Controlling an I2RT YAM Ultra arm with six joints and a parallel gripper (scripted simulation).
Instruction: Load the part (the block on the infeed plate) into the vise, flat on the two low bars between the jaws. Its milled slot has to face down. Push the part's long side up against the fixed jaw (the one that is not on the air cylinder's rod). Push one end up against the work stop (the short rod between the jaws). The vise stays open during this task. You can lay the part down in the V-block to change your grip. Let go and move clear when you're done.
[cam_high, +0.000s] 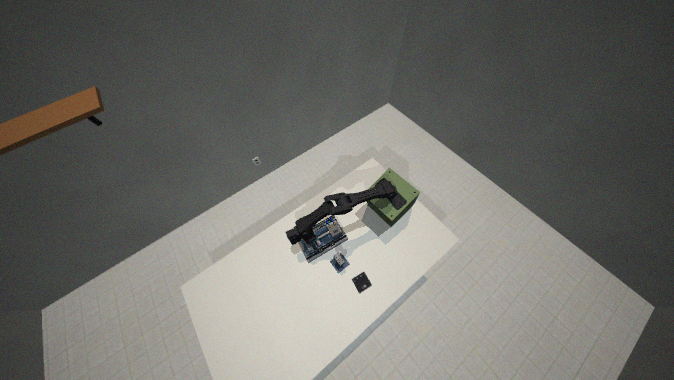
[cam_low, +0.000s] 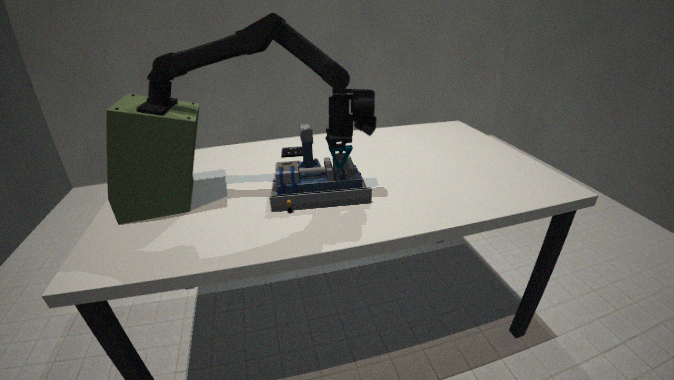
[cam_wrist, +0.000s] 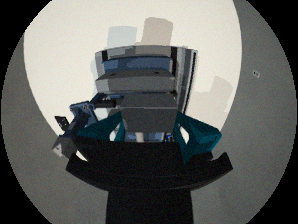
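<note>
Right now my hand is 1 cm above the grey block part. The rest, counted from my hand: cylinder rod 8 cm behind, 3 cm to the left, 3 cm below; air cylinder 16 cm behind, 3 cm to the left, 3 cm below; vise 6 cm behind, 2 cm to the left, 7 cm below.
</note>
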